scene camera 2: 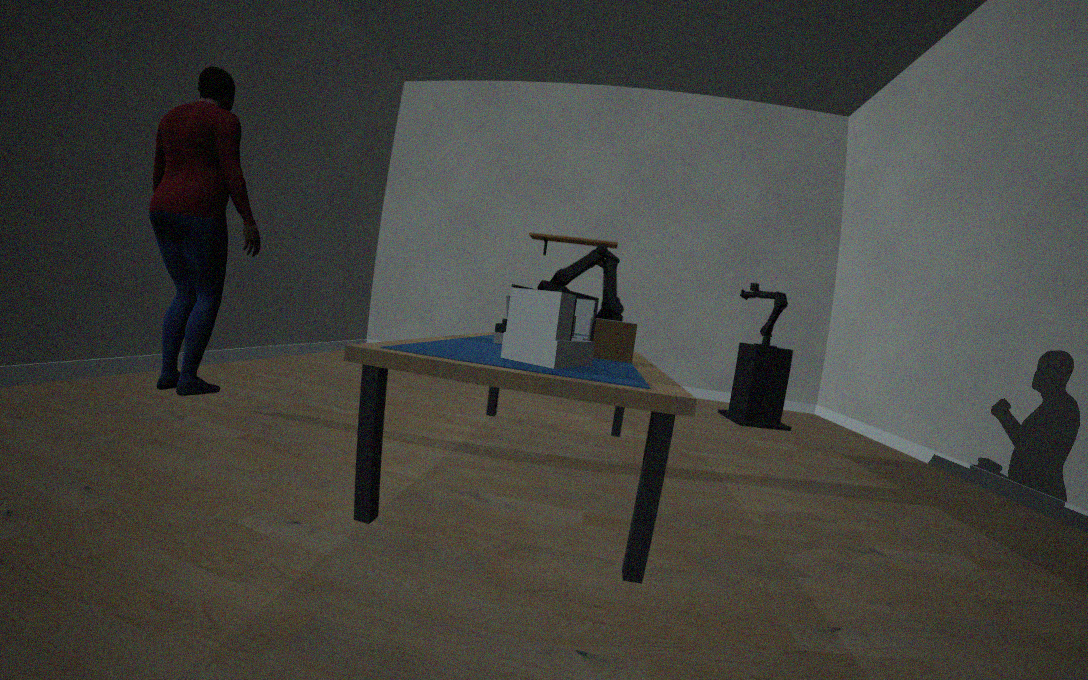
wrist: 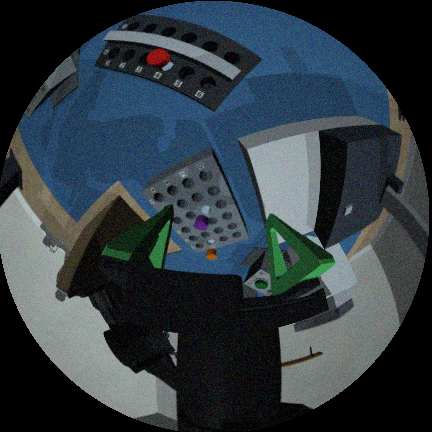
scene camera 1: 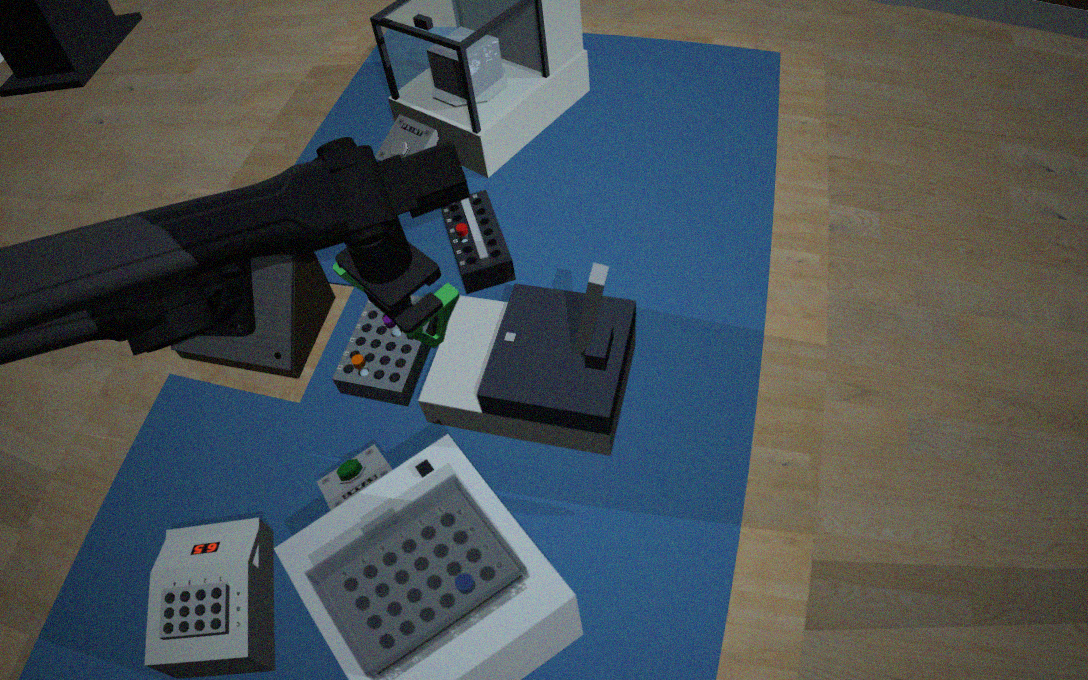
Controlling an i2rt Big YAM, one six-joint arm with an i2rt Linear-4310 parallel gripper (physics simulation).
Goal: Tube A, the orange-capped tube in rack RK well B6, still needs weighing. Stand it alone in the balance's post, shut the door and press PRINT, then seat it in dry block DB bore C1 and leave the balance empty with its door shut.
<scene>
My gripper shows in the wrist view and in scene camera 1; in scene camera 2 it is hidden by a balance. The same spot on my gripper: (scene camera 1: 410, 320) is (wrist: 288, 299).
</scene>
